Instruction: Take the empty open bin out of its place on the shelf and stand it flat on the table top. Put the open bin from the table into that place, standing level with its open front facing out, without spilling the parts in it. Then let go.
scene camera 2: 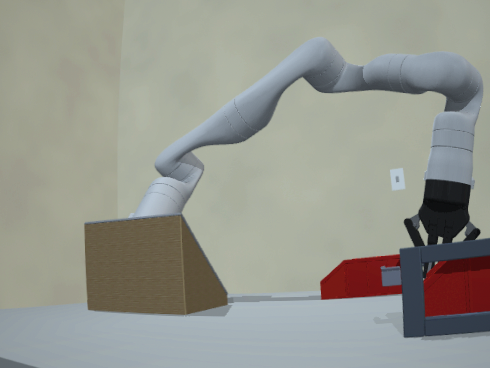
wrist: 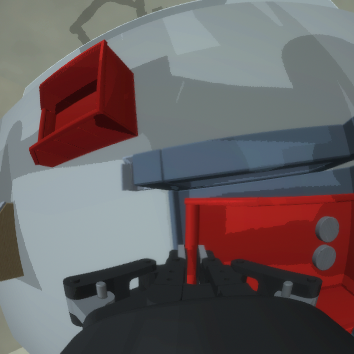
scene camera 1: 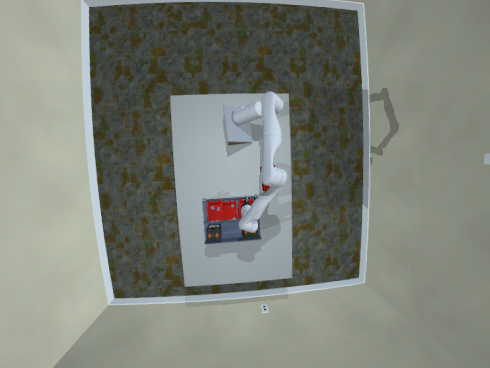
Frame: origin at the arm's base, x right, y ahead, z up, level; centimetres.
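Seen in the pictures: gripper, fingertip midpoint: [wrist: 189, 254] [scene camera 1: 245, 199]; arm's base at its link origin: [scene camera 2: 137, 255] [scene camera 1: 236, 118].
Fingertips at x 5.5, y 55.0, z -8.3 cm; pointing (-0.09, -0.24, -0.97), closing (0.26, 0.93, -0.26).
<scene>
Offsets run from my fingertips to a thing's top centre. "*": to the spot under its first point.
The open bin with parts [wrist: 280, 215] [scene camera 2: 452, 295] is red and sits in the place at one end of the slate-blue shelf [wrist: 225, 156] [scene camera 2: 412, 295] [scene camera 1: 206, 236]; it looks about level. Two grey discs show in it in the wrist view; its far end is cut off there. My gripper [wrist: 189, 254] [scene camera 2: 429, 267] points down and is shut on the upright edge of this bin's wall. The empty red bin @[* dx -15.4, dy -3.3, dz +1.2 cm] [wrist: 120, 110] [scene camera 2: 362, 277] [scene camera 1: 265, 187] stands flat on the table top, apart from the shelf, partly hidden by the arm in scene camera 1.
Other red bins @[* dx +24.0, dy +2.9, dz -1.6 cm] [scene camera 1: 214, 210] @[* dx +13.4, dy +5.5, dz -1.6 cm] [scene camera 1: 229, 210] stand beside the held one in the shelf. Dark items with orange marks @[* dx +24.3, dy +12.6, dz +19.7 cm] [scene camera 1: 214, 233] @[dx +2.5, dy +17.7, dz +17.4 cm] [scene camera 1: 250, 232] are in its other row. A grey tab [scene camera 2: 391, 276] [wrist: 129, 175] juts from the shelf. My arm's wooden base block [scene camera 2: 135, 265] [wrist: 9, 245] stands farther off.
</scene>
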